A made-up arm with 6 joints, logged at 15 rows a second.
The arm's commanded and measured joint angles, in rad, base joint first. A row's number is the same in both.
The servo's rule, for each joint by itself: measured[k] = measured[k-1] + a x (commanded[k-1-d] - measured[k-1]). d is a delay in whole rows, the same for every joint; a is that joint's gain. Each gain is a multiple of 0.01, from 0.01 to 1. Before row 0 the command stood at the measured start. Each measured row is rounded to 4 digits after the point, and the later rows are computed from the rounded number. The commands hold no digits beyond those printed.
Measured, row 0: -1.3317, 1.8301, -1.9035, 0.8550, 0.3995, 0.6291
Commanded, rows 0 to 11: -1.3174, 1.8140, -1.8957, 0.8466, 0.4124, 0.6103; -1.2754, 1.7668, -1.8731, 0.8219, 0.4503, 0.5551; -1.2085, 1.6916, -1.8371, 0.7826, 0.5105, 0.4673; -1.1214, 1.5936, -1.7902, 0.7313, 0.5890, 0.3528; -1.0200, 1.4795, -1.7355, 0.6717, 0.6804, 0.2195; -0.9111, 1.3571, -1.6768, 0.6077, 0.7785, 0.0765; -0.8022, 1.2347, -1.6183, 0.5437, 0.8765, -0.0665; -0.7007, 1.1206, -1.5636, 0.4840, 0.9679, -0.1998; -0.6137, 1.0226, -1.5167, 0.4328, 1.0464, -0.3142; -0.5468, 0.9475, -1.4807, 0.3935, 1.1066, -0.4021; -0.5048, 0.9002, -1.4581, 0.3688, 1.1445, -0.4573; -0.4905, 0.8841, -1.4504, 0.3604, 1.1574, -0.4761
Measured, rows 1 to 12: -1.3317, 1.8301, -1.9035, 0.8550, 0.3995, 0.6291; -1.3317, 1.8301, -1.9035, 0.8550, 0.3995, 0.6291; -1.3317, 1.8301, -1.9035, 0.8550, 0.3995, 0.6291; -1.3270, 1.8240, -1.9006, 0.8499, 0.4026, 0.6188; -1.3100, 1.8023, -1.8904, 0.8328, 0.4140, 0.5838; -1.2765, 1.7602, -1.8707, 0.8022, 0.4372, 0.5197; -1.2253, 1.6969, -1.8409, 0.7590, 0.4736, 0.4279; -1.1576, 1.6143, -1.8019, 0.7057, 0.5232, 0.3133; -1.0763, 1.5166, -1.7556, 0.6459, 0.5845, 0.1831; -0.9858, 1.4095, -1.7048, 0.5836, 0.6546, 0.0458; -0.8917, 1.2997, -1.6526, 0.5228, 0.7298, -0.0893; -0.8000, 1.1944, -1.6023, 0.4679, 0.8058, -0.2130
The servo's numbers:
d 3
a 0.33 0.38 0.37 0.61 0.24 0.55

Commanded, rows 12 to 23: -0.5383, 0.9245, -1.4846, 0.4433, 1.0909, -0.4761; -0.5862, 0.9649, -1.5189, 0.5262, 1.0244, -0.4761; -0.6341, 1.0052, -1.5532, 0.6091, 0.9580, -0.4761; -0.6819, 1.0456, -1.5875, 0.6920, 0.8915, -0.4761; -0.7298, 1.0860, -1.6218, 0.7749, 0.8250, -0.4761; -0.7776, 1.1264, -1.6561, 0.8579, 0.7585, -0.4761; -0.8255, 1.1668, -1.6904, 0.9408, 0.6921, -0.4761; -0.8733, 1.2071, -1.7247, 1.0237, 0.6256, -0.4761; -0.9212, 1.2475, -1.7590, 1.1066, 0.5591, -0.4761; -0.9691, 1.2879, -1.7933, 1.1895, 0.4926, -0.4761; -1.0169, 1.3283, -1.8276, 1.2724, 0.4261, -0.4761; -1.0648, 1.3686, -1.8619, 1.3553, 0.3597, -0.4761
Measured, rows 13 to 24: -0.7164, 1.1006, -1.5573, 0.4225, 0.8780, -0.3170; -0.6466, 1.0244, -1.5206, 0.3897, 0.9420, -0.3942; -0.5951, 0.9711, -1.4946, 0.3718, 0.9937, -0.4392; -0.5764, 0.9534, -1.4909, 0.4154, 1.0170, -0.4595; -0.5796, 0.9578, -1.5013, 0.4830, 1.0188, -0.4686; -0.5976, 0.9758, -1.5205, 0.5599, 1.0042, -0.4727; -0.6254, 1.0023, -1.5453, 0.6405, 0.9772, -0.4746; -0.6599, 1.0341, -1.5736, 0.7225, 0.9407, -0.4754; -0.6987, 1.0692, -1.6041, 0.8051, 0.8970, -0.4758; -0.7405, 1.1063, -1.6360, 0.8879, 0.8478, -0.4760; -0.7843, 1.1446, -1.6688, 0.9707, 0.7945, -0.4761; -0.8295, 1.1837, -1.7022, 1.0536, 0.7380, -0.4761
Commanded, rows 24 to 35: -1.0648, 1.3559, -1.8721, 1.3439, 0.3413, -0.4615; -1.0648, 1.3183, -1.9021, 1.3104, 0.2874, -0.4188; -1.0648, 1.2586, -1.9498, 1.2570, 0.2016, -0.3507; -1.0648, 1.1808, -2.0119, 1.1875, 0.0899, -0.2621; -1.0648, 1.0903, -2.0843, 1.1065, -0.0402, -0.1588; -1.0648, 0.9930, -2.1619, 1.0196, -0.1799, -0.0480; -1.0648, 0.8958, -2.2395, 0.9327, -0.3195, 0.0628; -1.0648, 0.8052, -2.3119, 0.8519, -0.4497, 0.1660; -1.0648, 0.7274, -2.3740, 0.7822, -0.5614, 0.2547; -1.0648, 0.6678, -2.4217, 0.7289, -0.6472, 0.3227; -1.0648, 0.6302, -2.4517, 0.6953, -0.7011, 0.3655; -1.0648, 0.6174, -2.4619, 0.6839, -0.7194, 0.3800
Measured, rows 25 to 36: -0.8756, 1.2233, -1.7359, 1.1365, 0.6791, -0.4761; -0.9222, 1.2632, -1.7698, 1.2194, 0.6184, -0.4761; -0.9693, 1.3033, -1.8039, 1.3023, 0.5563, -0.4761; -1.0008, 1.3233, -1.8291, 1.3277, 0.5047, -0.4681; -1.0219, 1.3214, -1.8561, 1.3171, 0.4525, -0.4410; -1.0361, 1.2975, -1.8908, 1.2804, 0.3923, -0.3913; -1.0456, 1.2532, -1.9356, 1.2237, 0.3197, -0.3202; -1.0519, 1.1913, -1.9906, 1.1522, 0.2333, -0.2314; -1.0562, 1.1159, -2.0540, 1.0713, 0.1341, -0.1305; -1.0590, 1.0323, -2.1226, 0.9868, 0.0252, -0.0242; -1.0609, 0.9460, -2.1926, 0.9045, -0.0888, 0.0804; -1.0622, 0.8629, -2.2597, 0.8299, -0.2022, 0.1763
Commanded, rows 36 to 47: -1.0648, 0.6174, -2.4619, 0.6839, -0.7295, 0.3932; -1.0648, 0.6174, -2.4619, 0.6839, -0.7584, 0.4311; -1.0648, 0.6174, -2.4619, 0.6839, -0.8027, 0.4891; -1.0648, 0.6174, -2.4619, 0.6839, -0.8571, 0.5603; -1.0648, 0.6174, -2.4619, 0.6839, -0.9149, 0.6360; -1.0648, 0.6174, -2.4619, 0.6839, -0.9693, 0.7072; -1.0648, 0.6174, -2.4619, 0.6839, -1.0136, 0.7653; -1.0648, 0.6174, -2.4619, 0.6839, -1.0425, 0.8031; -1.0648, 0.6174, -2.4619, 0.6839, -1.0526, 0.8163; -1.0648, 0.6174, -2.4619, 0.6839, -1.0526, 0.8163; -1.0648, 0.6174, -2.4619, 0.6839, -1.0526, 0.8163; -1.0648, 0.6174, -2.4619, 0.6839, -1.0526, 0.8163
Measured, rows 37 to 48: -1.0631, 0.7888, -2.3196, 0.7683, -0.3090, 0.2568; -1.0637, 0.7285, -2.3685, 0.7238, -0.4031, 0.3166; -1.0641, 0.6863, -2.4031, 0.6995, -0.4790, 0.3515; -1.0643, 0.6601, -2.4249, 0.6900, -0.5391, 0.3744; -1.0645, 0.6439, -2.4386, 0.6863, -0.5917, 0.4056; -1.0646, 0.6338, -2.4472, 0.6848, -0.6423, 0.4515; -1.0647, 0.6276, -2.4526, 0.6843, -0.6939, 0.5113; -1.0647, 0.6237, -2.4560, 0.6841, -0.7469, 0.5799; -1.0647, 0.6213, -2.4582, 0.6840, -0.8003, 0.6499; -1.0647, 0.6198, -2.4596, 0.6839, -0.8515, 0.7134; -1.0647, 0.6189, -2.4605, 0.6839, -0.8973, 0.7627; -1.0647, 0.6183, -2.4610, 0.6839, -0.9346, 0.7922
